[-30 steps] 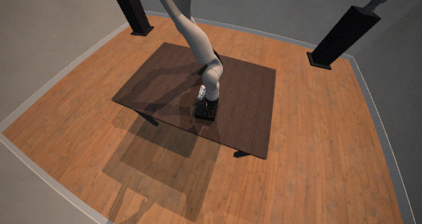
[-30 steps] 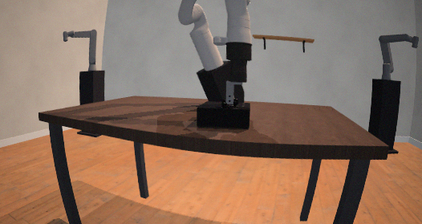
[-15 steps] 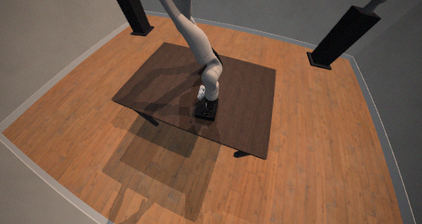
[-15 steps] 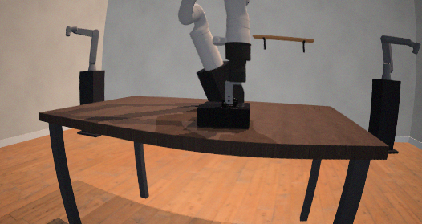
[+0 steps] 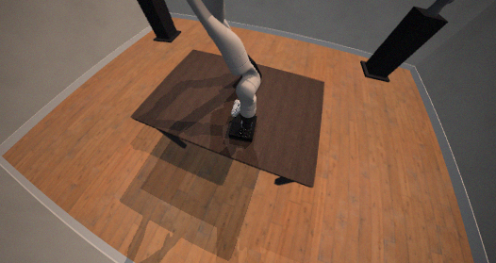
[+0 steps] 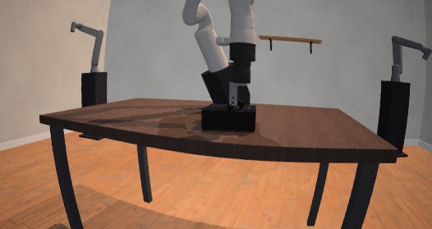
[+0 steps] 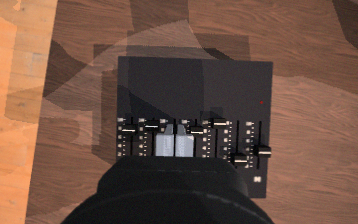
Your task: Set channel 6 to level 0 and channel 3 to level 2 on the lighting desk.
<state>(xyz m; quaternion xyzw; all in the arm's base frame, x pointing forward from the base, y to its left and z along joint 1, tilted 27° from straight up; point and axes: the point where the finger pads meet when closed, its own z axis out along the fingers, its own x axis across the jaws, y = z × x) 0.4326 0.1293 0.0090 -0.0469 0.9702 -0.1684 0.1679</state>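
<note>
Now: hand 20 mm past the channel 4 fader cap, 10 mm to the left of it and 20 mm above it. From my hand the other things lie so: channel 1 fader cap (40 mm ahead, 20 mm below); then channel 2 fader cap (20 mm ahead, 10 mm to the right, 20 mm below); then channel 3 fader cap (20 mm to the left, 20 mm below).
</note>
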